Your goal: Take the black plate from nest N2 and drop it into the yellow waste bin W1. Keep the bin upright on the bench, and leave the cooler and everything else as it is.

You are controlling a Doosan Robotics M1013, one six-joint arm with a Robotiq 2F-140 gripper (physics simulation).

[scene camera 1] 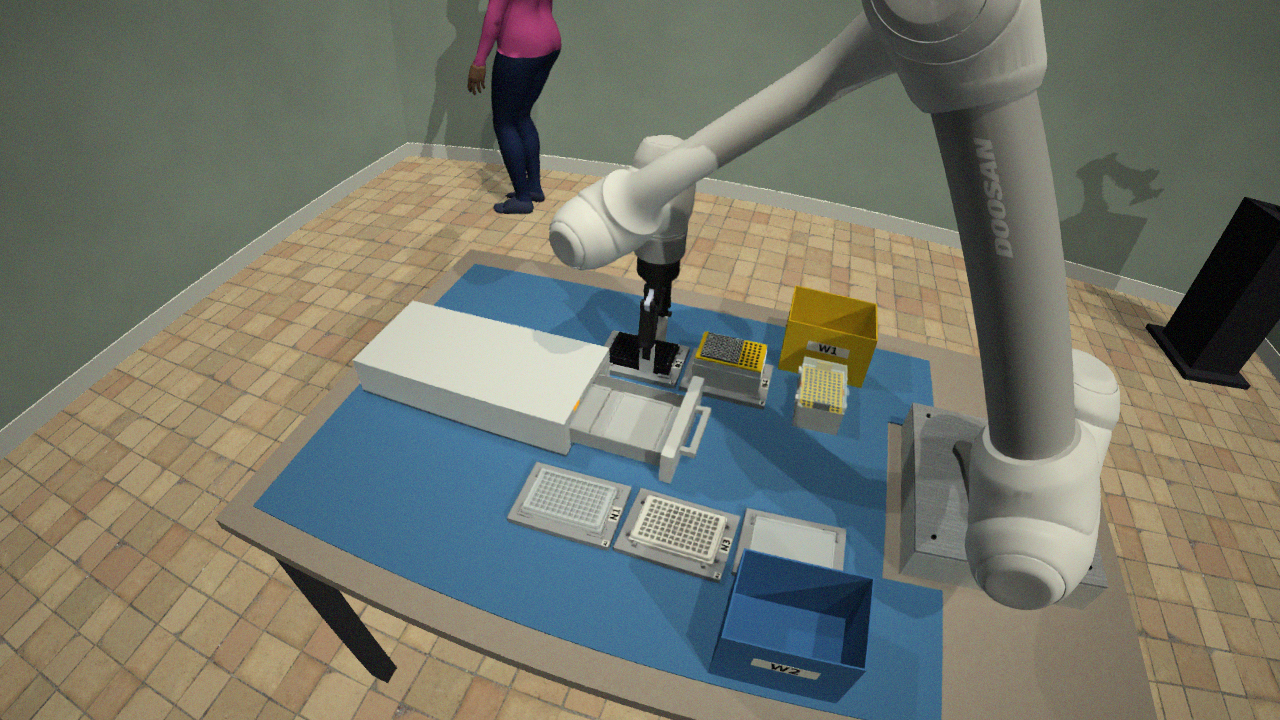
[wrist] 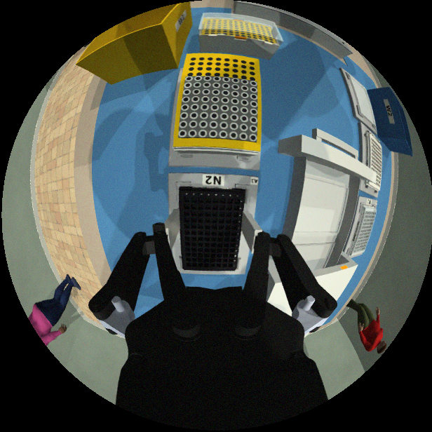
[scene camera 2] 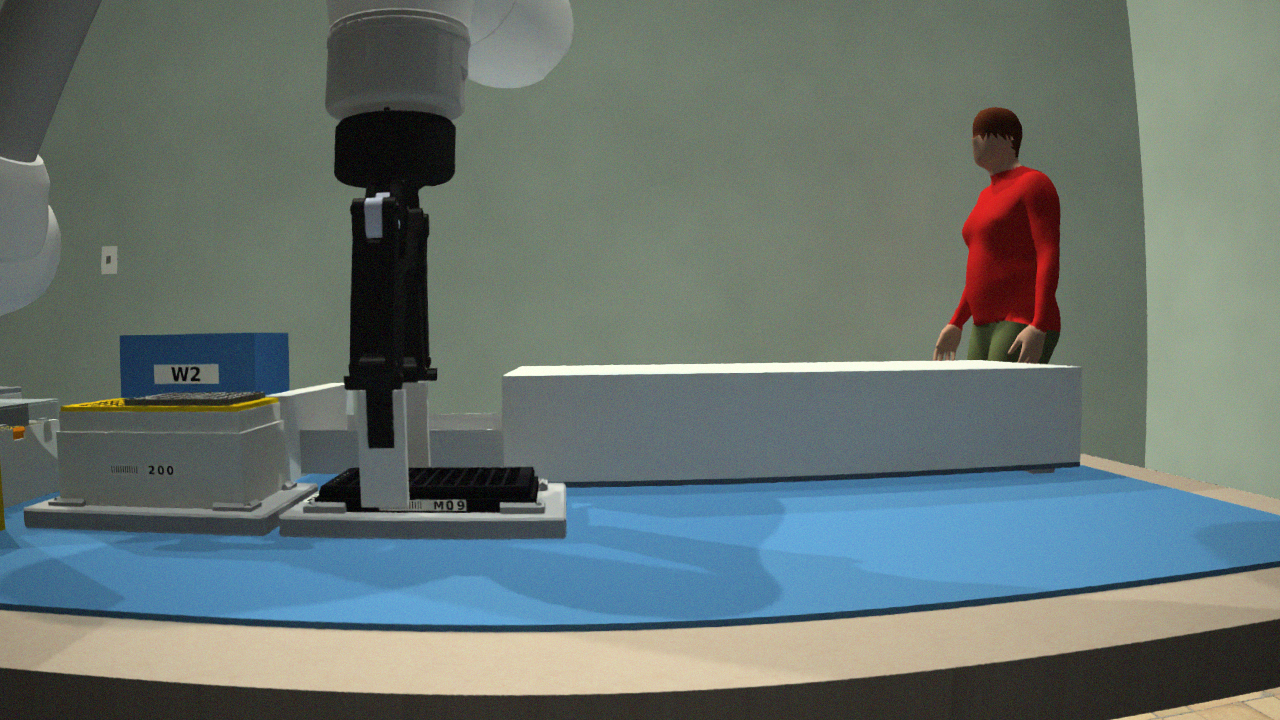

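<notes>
The black plate sits level in nest N2. My gripper points straight down over it, with the pale fingertips against its two long sides; it is shut on the black plate. The far fingertip is partly hidden in scene camera 2. The yellow waste bin W1 stands upright at the back right of the bench. The long white unit, apparently the cooler, has its empty drawer pulled out.
A yellow-topped tip rack stands between N2 and W1. A lidded tip box stands before W1. Blue bin W2 and plates in nests N1 and N3 are at the opposite side.
</notes>
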